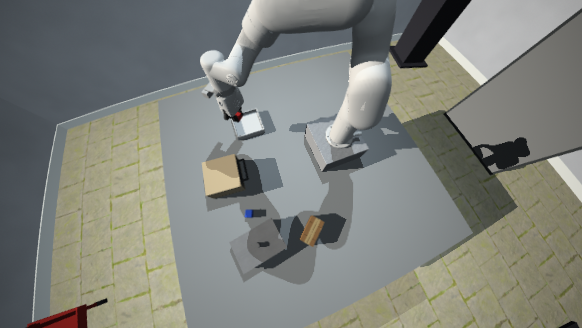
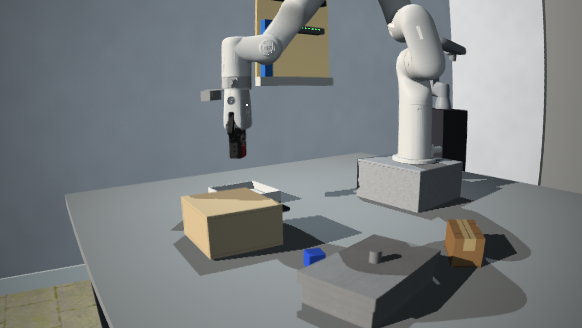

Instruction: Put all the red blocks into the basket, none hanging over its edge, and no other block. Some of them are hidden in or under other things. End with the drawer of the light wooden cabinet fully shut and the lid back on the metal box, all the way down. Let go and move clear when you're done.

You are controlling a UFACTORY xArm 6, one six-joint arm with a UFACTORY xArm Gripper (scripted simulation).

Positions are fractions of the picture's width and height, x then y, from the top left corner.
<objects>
A light wooden cabinet shows in image 1 (0.38, 0.54) and in image 2 (0.39, 0.68).
</objects>
